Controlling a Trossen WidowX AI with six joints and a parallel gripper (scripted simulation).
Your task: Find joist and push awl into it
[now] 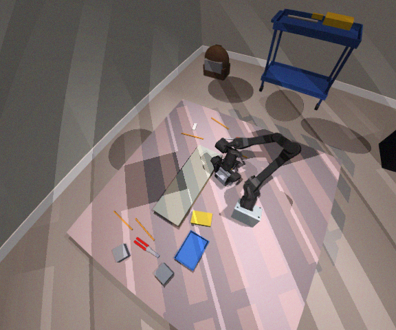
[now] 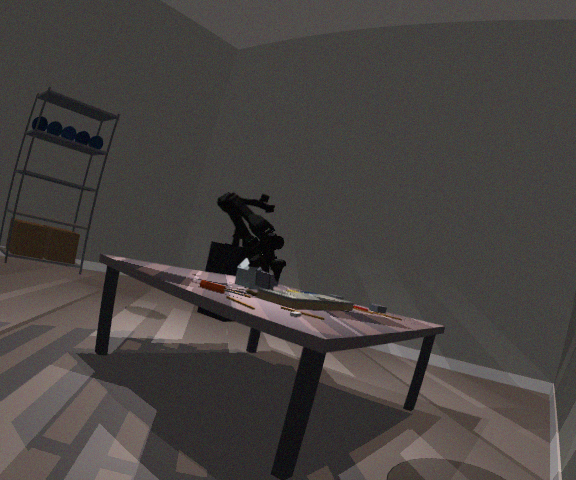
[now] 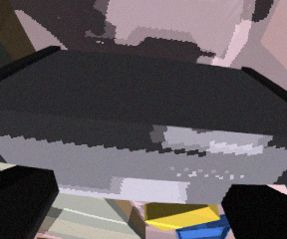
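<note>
Right now the stud finder is 1 cm ahead of my gripper tip and 1 cm to the right of it. Also, from my gripper tip: yellow block: 2 cm ahead, 24 cm to the left, 6 cm below; then awl: 4 cm behind, 12 cm to the right, 7 cm below; then blue tray: 1 cm ahead, 42 cm to the left, 6 cm below.
</note>
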